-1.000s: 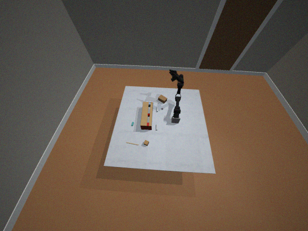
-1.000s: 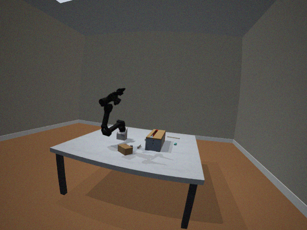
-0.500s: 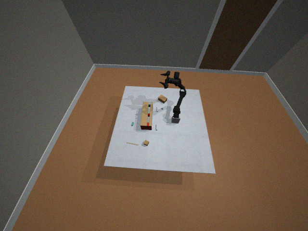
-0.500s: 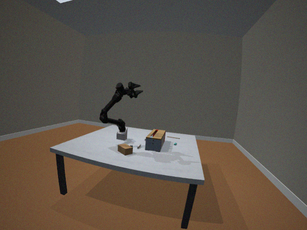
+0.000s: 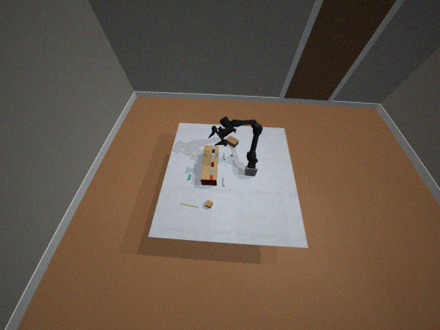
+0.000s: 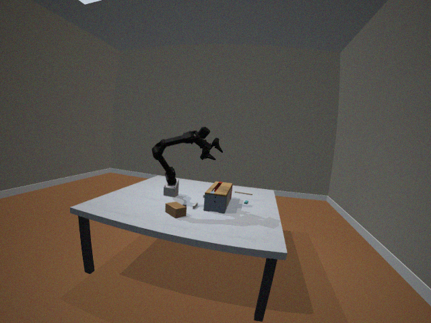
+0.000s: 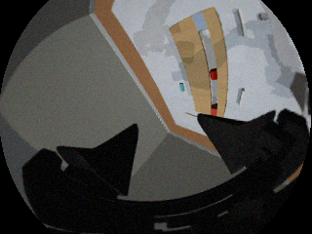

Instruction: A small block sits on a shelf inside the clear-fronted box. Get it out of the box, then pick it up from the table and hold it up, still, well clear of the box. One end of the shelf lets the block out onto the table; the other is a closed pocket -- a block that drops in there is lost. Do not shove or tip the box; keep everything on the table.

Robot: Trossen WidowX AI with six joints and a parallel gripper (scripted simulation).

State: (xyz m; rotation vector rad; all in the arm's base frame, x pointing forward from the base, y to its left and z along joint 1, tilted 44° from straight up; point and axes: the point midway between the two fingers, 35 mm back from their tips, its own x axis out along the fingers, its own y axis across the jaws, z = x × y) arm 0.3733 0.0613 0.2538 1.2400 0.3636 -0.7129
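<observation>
Right now my gripper tip is 30 cm above the long box, 5 cm to the right of it and 1 cm past it. From my gripper tip the other things lie so: grey bit (36 cm below, 20 cm behind, 10 cm to the right); red block (28 cm below, 6 cm to the left); teal piece (36 cm below, 24 cm ahead, 15 cm to the left).
</observation>
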